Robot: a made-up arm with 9 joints.
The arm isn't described. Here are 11 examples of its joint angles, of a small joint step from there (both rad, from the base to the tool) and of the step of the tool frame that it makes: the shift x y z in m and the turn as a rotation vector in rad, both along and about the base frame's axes.
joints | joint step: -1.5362 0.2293 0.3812 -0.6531 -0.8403 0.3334 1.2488 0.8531 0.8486 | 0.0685 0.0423 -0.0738 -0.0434 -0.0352 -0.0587 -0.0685 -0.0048 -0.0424
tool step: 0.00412 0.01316 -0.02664 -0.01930 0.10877 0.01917
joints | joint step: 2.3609 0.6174 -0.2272 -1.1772 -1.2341 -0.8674 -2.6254 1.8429 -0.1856 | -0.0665 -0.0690 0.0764 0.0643 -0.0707 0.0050 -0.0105 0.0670 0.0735
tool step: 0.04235 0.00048 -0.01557 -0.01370 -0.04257 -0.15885
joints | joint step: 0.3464 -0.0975 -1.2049 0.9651 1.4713 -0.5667 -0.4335 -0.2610 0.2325 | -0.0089 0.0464 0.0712 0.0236 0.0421 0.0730 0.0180 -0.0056 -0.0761
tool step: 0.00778 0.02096 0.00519 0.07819 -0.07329 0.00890
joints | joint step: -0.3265 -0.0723 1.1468 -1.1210 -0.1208 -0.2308 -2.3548 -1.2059 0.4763 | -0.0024 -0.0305 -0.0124 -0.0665 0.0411 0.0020 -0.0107 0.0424 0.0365
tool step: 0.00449 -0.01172 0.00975 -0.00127 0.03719 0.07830
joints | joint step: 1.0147 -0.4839 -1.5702 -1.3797 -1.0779 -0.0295 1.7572 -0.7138 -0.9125 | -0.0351 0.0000 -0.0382 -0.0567 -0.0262 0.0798 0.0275 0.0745 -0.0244
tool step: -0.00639 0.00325 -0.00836 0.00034 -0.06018 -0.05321
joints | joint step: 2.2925 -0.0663 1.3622 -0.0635 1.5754 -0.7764 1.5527 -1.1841 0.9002 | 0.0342 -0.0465 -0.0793 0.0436 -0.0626 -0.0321 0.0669 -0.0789 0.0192
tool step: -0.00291 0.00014 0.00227 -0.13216 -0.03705 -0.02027
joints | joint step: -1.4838 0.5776 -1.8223 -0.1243 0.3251 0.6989 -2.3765 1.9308 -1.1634 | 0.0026 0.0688 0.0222 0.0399 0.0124 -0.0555 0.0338 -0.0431 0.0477
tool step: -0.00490 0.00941 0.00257 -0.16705 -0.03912 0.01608
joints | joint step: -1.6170 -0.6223 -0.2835 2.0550 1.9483 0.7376 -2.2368 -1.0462 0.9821 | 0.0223 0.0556 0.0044 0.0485 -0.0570 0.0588 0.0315 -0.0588 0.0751
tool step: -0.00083 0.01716 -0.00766 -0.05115 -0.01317 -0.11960
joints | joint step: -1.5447 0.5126 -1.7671 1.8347 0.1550 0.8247 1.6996 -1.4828 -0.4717 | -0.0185 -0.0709 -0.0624 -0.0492 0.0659 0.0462 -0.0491 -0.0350 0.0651
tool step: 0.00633 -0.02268 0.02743 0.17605 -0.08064 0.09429
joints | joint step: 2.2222 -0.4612 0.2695 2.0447 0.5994 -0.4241 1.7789 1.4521 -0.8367 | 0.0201 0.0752 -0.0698 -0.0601 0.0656 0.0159 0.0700 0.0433 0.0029
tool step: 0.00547 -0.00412 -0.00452 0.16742 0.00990 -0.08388
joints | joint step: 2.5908 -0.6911 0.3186 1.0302 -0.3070 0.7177 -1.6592 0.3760 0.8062 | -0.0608 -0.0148 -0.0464 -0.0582 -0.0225 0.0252 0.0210 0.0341 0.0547
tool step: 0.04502 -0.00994 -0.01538 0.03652 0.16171 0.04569
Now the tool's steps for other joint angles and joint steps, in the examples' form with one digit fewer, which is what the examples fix.
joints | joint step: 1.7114 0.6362 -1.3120 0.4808 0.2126 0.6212 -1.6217 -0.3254 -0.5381 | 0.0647 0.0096 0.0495 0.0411 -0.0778 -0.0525 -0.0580 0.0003 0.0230
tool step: -0.0005 -0.0011 0.0209 0.0911 -0.1772 -0.0257
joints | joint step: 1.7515 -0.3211 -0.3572 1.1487 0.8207 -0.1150 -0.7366 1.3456 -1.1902 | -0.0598 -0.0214 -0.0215 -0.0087 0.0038 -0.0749 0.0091 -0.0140 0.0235
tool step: 0.0169 0.0022 -0.0290 -0.0874 0.1300 -0.0011
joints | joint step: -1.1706 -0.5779 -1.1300 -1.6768 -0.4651 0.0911 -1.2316 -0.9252 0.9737 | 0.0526 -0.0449 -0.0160 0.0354 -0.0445 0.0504 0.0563 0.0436 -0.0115
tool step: 0.0068 -0.0083 0.0031 0.0923 -0.1269 0.0252
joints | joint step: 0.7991 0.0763 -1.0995 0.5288 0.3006 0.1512 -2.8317 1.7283 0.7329 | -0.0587 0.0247 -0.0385 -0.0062 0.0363 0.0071 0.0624 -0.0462 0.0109
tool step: -0.0165 0.0057 -0.0185 -0.0058 0.1390 -0.0216
